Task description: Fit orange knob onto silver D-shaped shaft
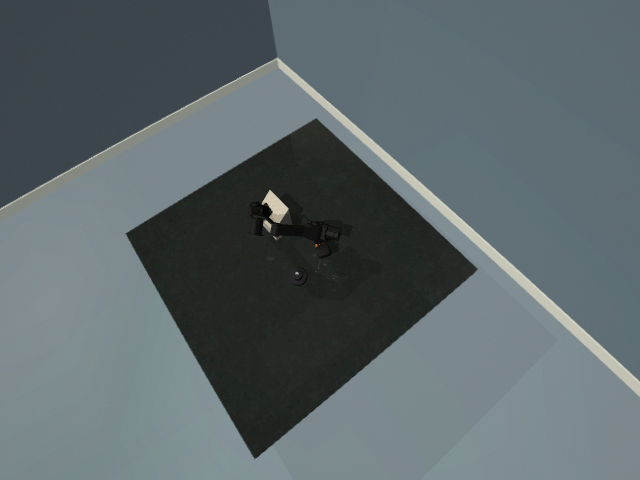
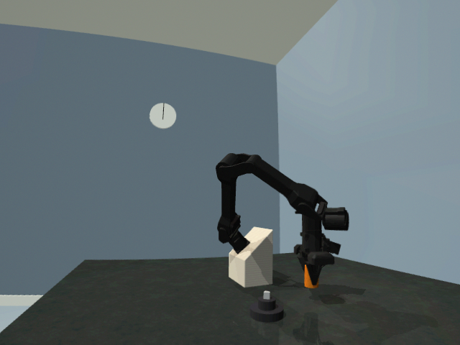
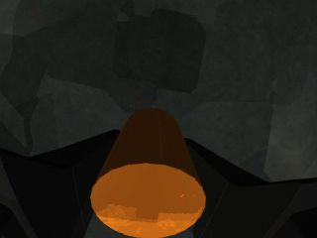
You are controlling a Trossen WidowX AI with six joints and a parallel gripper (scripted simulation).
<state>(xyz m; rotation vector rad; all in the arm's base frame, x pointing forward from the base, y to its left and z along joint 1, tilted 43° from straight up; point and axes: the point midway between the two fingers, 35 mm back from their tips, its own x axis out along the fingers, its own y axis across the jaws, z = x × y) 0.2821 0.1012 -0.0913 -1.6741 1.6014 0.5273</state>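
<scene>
The round black pedestal is 16 cm to the right of my gripper tip, 6 cm ahead of it and 2 cm below it. Also, from my gripper tip: orange knob: 3 cm above.
</scene>
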